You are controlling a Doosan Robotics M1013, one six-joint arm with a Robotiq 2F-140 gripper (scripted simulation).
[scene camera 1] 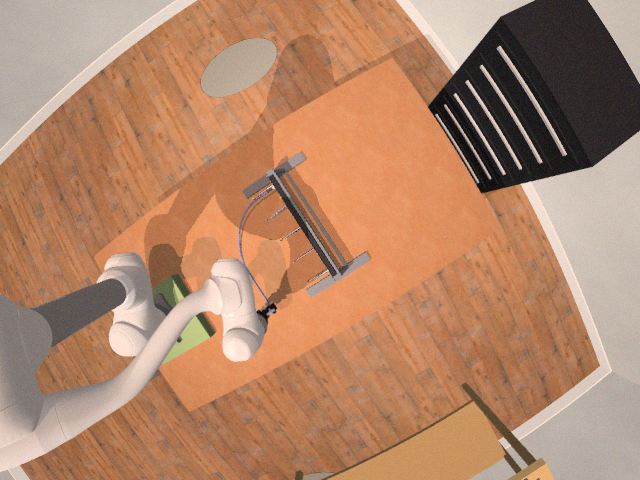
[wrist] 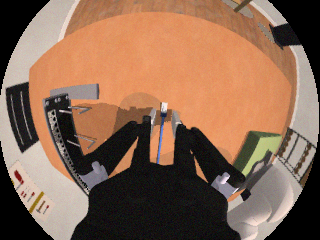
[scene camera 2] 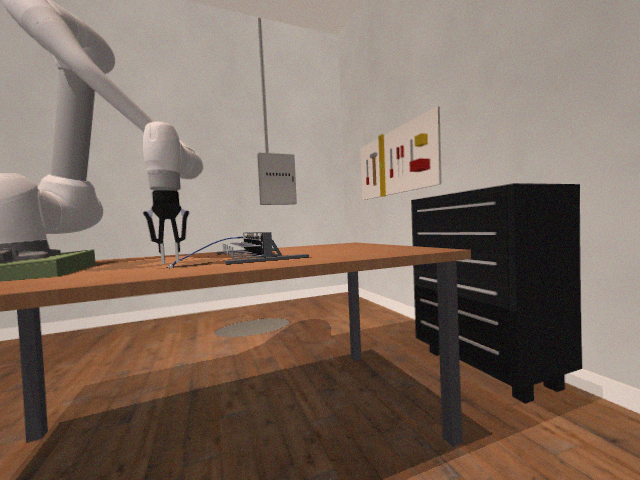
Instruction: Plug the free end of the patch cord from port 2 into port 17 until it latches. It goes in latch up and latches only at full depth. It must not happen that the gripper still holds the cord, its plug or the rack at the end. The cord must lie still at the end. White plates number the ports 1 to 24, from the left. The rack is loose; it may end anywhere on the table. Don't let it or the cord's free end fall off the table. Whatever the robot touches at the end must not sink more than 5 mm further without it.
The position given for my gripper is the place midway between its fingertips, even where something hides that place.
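Note:
I can see my gripper (scene camera 2: 170,263), and the wrist view shows me my gripper (wrist: 163,115) as well.

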